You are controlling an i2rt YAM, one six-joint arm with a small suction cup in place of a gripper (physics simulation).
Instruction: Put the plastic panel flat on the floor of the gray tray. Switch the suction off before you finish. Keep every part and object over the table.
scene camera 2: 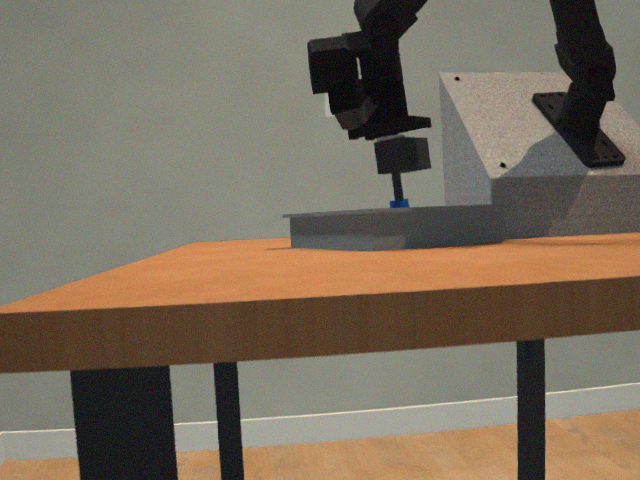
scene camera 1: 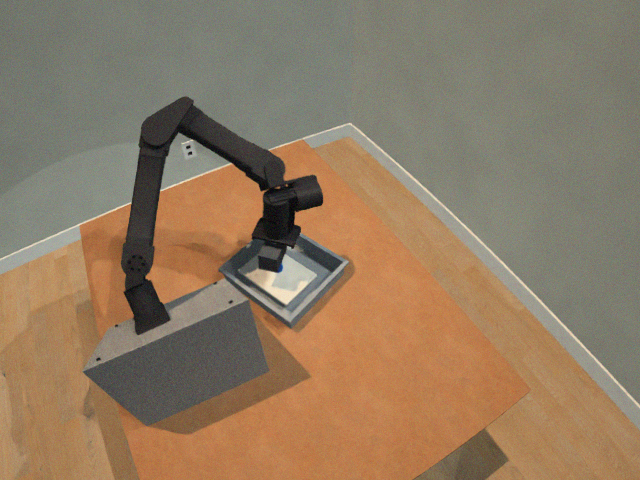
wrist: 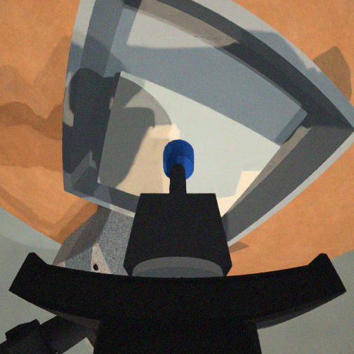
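Pixels of known places: arm's base, link origin: (scene camera 2: 575, 129) (scene camera 1: 151, 318).
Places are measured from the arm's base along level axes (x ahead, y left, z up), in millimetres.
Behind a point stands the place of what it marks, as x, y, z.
Observation:
The thin, pale plastic panel (scene camera 1: 289, 291) @(317, -10, -134) (wrist: 215, 145) is inside the outline of the gray tray (scene camera 1: 321, 293) @(385, -47, -152) (scene camera 2: 336, 232) @(430, 119, -147) (wrist: 320, 145), near its side by the arm's base. It looks about level. In scene camera 2 the tray wall hides the panel, which sits below the rim. Whether its underside touches the tray floor cannot be told. My suction gripper (scene camera 1: 279, 268) (scene camera 2: 399, 204) (wrist: 178, 159), with a blue cup, is on the panel's upper face and holds it. A strip of tray floor shows beside the panel in the wrist view.
The gray block (scene camera 1: 180, 366) @(15, -141, 17) (scene camera 2: 542, 206) @(113, 80, -124) (wrist: 112, 240) that bears the arm's base stands close beside one corner of the tray. The tray stands on the orange-brown table (scene camera 1: 392, 361) @(420, -287, -169) (scene camera 2: 232, 279) @(571, 448, -169) (wrist: 30, 150), inside its edges. Gray walls stand behind the table.

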